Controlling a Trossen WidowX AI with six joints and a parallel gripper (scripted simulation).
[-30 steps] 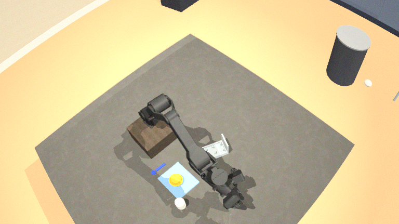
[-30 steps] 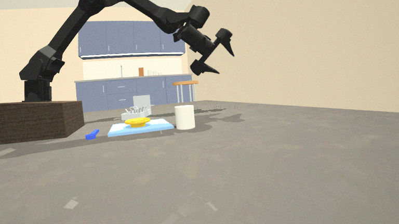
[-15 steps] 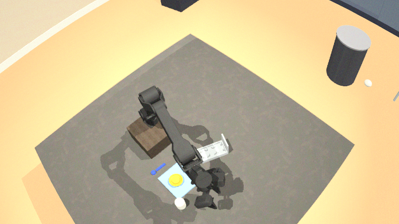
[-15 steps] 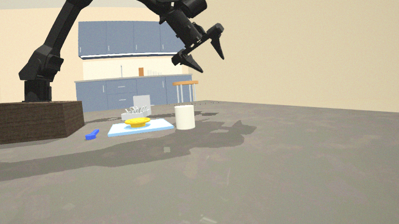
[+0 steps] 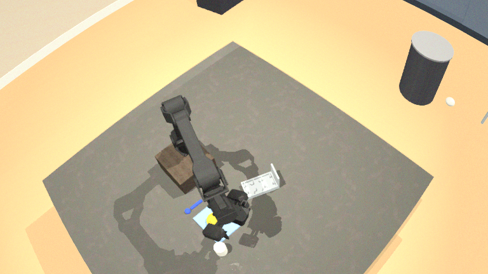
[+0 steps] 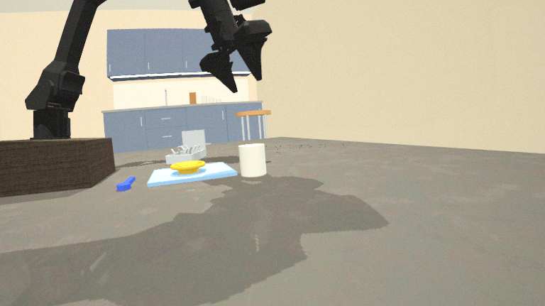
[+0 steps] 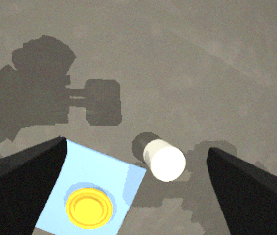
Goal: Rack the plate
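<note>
Right now my gripper tip is 140 mm above the yellow plate, 130 mm past it and 10 mm to the right of it. Also, from my gripper tip: white cup 140 mm below, 60 mm to the right, 30 mm behind; then light blue mat 160 mm below, 120 mm behind, 20 mm to the left; then small blue utensil 240 mm behind, 160 mm below.
</note>
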